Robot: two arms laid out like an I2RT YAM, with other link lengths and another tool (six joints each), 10 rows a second.
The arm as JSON. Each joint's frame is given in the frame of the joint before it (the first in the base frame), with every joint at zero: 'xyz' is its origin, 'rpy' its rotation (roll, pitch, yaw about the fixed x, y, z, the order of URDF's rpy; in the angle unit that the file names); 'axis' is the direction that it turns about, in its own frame. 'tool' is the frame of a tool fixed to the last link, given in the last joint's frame.
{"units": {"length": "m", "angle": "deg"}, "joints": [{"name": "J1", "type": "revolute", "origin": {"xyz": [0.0, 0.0, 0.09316], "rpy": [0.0, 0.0, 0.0]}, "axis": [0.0, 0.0, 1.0]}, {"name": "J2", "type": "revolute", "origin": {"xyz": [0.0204, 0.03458, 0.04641], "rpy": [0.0, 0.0, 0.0]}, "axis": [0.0, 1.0, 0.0]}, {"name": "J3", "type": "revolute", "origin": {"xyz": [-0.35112, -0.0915, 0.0], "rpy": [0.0, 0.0, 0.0]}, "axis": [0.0, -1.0, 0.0]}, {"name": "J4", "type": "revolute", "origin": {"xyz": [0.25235, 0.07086, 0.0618], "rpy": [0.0, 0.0, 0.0]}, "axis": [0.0, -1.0, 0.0]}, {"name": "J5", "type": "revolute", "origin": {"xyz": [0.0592, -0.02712, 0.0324], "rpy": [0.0, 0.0, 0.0]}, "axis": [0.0, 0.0, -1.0]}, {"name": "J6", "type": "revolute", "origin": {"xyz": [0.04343, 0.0, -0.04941], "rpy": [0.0, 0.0, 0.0]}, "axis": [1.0, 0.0, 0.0]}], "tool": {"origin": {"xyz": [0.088, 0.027, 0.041], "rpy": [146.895, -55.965, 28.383]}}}
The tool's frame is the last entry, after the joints.
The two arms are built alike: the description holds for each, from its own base.
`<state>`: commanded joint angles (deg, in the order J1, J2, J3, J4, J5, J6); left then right.
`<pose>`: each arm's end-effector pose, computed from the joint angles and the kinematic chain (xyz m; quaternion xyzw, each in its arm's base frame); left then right.
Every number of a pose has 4 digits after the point. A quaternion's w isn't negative.
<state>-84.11 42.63 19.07 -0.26 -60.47 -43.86 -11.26 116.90 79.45 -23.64 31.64 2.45</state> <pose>0.1334 -0.0776 0.2943 0.8763 0.0413 0.3298 0.3487 0.5063 -0.1626 0.1991 0.9468 -0.1131 -0.0704 0.2930</pose>
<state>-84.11 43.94 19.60 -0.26 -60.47 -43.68 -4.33 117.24 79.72 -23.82 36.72 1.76</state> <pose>0.1339 -0.0820 0.2958 0.8792 0.0384 0.3299 0.3416 0.5201 -0.1107 0.2011 0.9374 -0.0713 -0.0635 0.3348</pose>
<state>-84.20 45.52 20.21 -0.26 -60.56 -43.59 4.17 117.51 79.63 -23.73 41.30 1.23</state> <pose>0.1343 -0.0874 0.2973 0.8824 0.0353 0.3299 0.3336 0.5291 -0.0419 0.2024 0.9267 -0.0172 -0.0463 0.3726</pose>
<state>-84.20 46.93 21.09 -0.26 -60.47 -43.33 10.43 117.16 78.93 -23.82 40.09 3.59</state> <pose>0.1348 -0.0930 0.3003 0.8847 0.0320 0.3297 0.3281 0.5277 0.0166 0.2014 0.9333 0.0234 -0.0226 0.3576</pose>
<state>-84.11 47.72 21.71 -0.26 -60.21 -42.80 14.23 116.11 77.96 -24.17 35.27 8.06</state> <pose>0.1352 -0.0969 0.3027 0.8864 0.0280 0.3296 0.3239 0.5205 0.0578 0.2021 0.9508 0.0447 -0.0029 0.3065</pose>
